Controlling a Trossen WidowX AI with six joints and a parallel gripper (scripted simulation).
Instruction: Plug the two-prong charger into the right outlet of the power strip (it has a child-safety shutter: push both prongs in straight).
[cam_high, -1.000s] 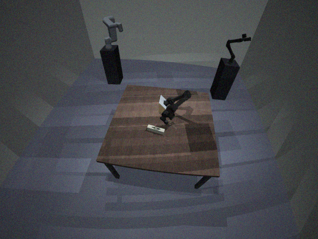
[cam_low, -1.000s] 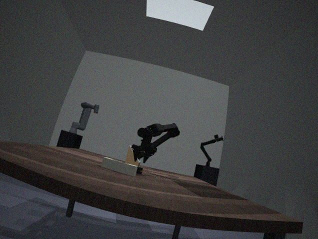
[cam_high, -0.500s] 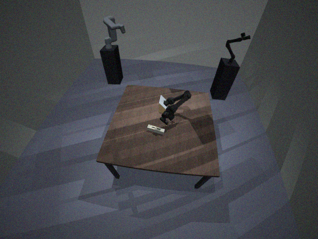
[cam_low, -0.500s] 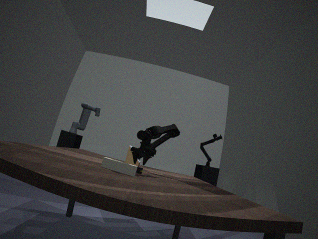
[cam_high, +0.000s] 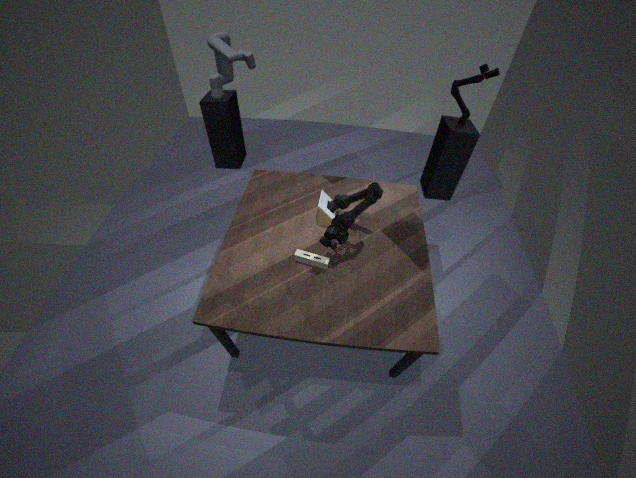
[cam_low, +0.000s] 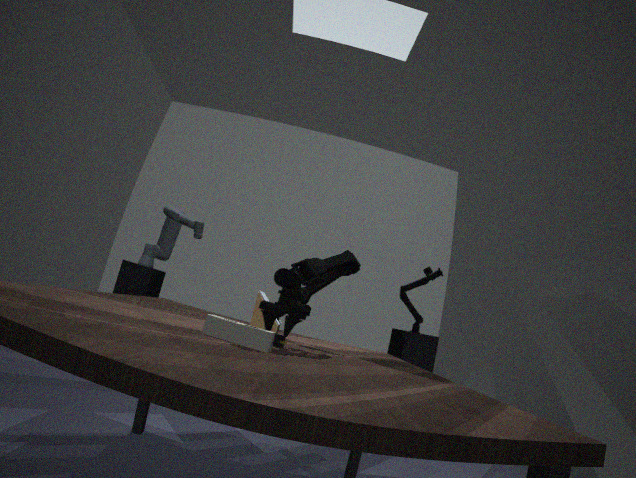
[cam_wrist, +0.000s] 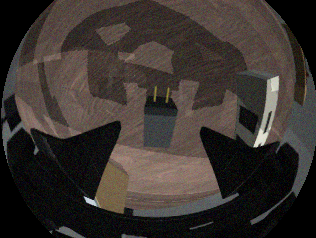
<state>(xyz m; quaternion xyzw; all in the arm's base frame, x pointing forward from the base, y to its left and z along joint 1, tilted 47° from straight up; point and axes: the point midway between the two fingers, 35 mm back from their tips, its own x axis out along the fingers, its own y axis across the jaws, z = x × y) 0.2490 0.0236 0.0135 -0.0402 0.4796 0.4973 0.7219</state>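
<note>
My gripper tip is 10 mm to the right of the dark two-prong charger, 10 mm short of it and 10 mm above it.
</note>
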